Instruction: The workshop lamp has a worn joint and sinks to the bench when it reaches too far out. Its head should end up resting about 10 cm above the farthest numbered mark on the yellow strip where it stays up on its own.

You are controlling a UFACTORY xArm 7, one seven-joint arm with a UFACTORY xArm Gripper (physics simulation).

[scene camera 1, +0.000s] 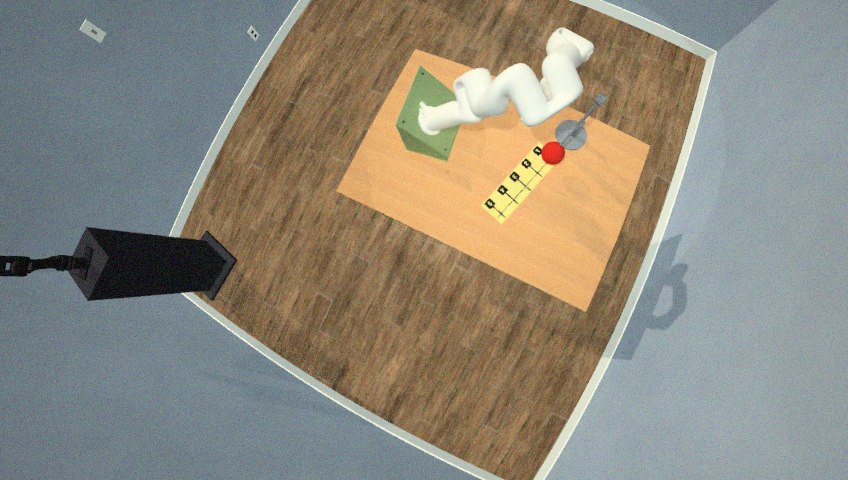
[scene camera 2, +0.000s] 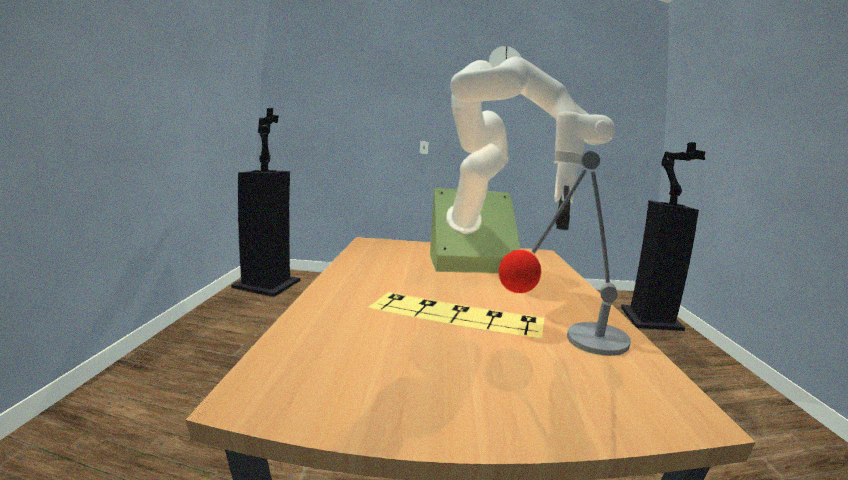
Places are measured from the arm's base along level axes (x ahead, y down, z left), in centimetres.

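Where they show: gripper, fingertip midpoint: (scene camera 2: pixel 561 227); arm's base at its link origin: (scene camera 1: pixel 430 121) (scene camera 2: pixel 463 219).
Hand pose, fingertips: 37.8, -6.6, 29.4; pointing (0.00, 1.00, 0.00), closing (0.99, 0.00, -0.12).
Things, the pixels of their top centre, and the offset from my fingertips, as dx, dy, dz. "*": a spot on its surface instead. Level surfaces: height alone.
- grey lamp's round base at a spot on its surface: (scene camera 2: pixel 598 339) * +20.7, +21.6, +9.7
- yellow strip at its top centre: (scene camera 2: pixel 457 314) (scene camera 1: pixel 521 181) +10.3, +22.9, -24.5
- high elbow joint at a spot on its surface: (scene camera 2: pixel 590 160) (scene camera 1: pixel 603 102) * +18.2, -17.8, +2.0
- red ball-shaped head at a spot on its surface: (scene camera 2: pixel 519 271) * +19.4, +7.7, -11.3
- farthest numbered mark at a spot on its surface: (scene camera 2: pixel 395 297) (scene camera 1: pixel 490 204) * +4.4, +22.9, -42.3
- table at its surface level: dy +23.0
The grey lamp's round base (scene camera 1: pixel 564 129) (scene camera 2: pixel 598 339) stands on the table beside the yellow strip (scene camera 1: pixel 516 187) (scene camera 2: pixel 440 312). Its two thin arms fold at a high elbow joint (scene camera 1: pixel 601 99) (scene camera 2: pixel 590 160). The red ball-shaped head (scene camera 1: pixel 552 152) (scene camera 2: pixel 519 271) hangs above the table near the strip's base-side end. The farthest numbered mark (scene camera 1: pixel 490 204) (scene camera 2: pixel 395 297) lies at the strip's other end; its digit is unreadable. My gripper (scene camera 2: pixel 563 226) is open and empty, seen edge-on. It points down behind the lamp's slanted arm in scene camera 2, apart from the head. The arm hides it in scene camera 1.
The green mount (scene camera 1: pixel 437 139) (scene camera 2: pixel 470 262) carries the robot arm (scene camera 1: pixel 529 95) (scene camera 2: pixel 476 130) at the table's back. The lamp's upright arm and elbow stand at the gripper's side. Black pedestals (scene camera 1: pixel 148 267) (scene camera 2: pixel 264 231) (scene camera 2: pixel 665 261) stand on the floor away from the table (scene camera 1: pixel 416 202) (scene camera 2: pixel 297 380).
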